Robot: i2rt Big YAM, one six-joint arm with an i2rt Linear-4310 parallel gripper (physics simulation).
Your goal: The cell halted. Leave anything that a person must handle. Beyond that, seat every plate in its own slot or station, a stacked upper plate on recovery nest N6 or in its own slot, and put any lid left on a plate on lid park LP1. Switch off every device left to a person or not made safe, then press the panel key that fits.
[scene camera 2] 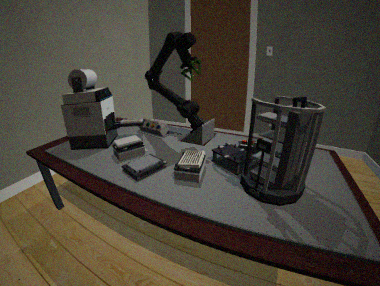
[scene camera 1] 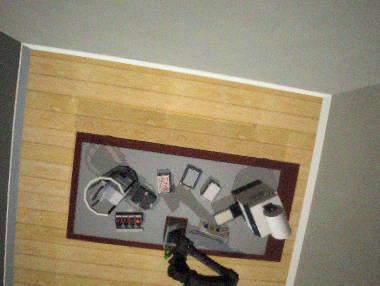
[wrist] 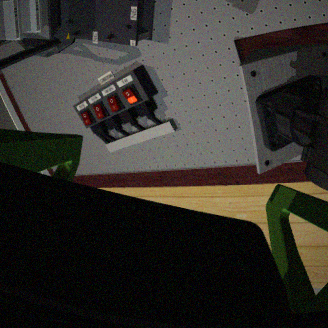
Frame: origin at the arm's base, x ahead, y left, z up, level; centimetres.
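Where they show: gripper, between the fingertips: [scene camera 2: 196, 78] [scene camera 1: 170, 249] [wrist: 182, 173]; arm's base, origin of its link: [scene camera 2: 200, 127] [scene camera 1: 173, 235] [wrist: 290, 110].
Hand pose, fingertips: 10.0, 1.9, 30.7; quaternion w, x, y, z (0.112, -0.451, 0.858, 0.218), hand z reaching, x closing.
Each offset is from my fingertips to the centre of the thing, as dx, dy, dz. "pt": to the spot under its first point.
My gripper [scene camera 1: 168, 251] [scene camera 2: 191, 69] [wrist: 182, 173] is open and empty, high above the table's edge beside the arm base. In the wrist view, the mains switch strip [wrist: 111, 105] [scene camera 1: 129, 221] has several red rockers; the one at the right end {pt -3.7, +27.1, -31.8} [wrist: 130, 96] glows orange and the others are unlit. A plate with a reddish well pattern {+29.3, +12.6, -30.2} [scene camera 1: 164, 183] [scene camera 2: 192, 159] sits on a block. A white-topped plate {+29.5, -24.2, -29.3} [scene camera 1: 211, 190] [scene camera 2: 128, 140] sits on another. A framed flat holder {+36.6, -7.3, -33.9} [scene camera 1: 191, 176] [scene camera 2: 144, 165] lies between them. The key panel {-2.1, -32.9, -32.6} [scene camera 1: 214, 230] [scene camera 2: 155, 126] has coloured keys.
A tall round carousel {+24.0, +45.0, -19.5} [scene camera 2: 287, 187] with shelved plates stands beside a dark nest block {+14.4, +25.8, -33.0} [scene camera 1: 142, 195] [scene camera 2: 230, 154] [wrist: 112, 20]. A bulky white device [scene camera 1: 260, 212] [scene camera 2: 90, 120] with a roll on top stands at the other end; a pale plate {+13.7, -35.9, -24.1} [scene camera 1: 225, 215] lies on its extended tray.
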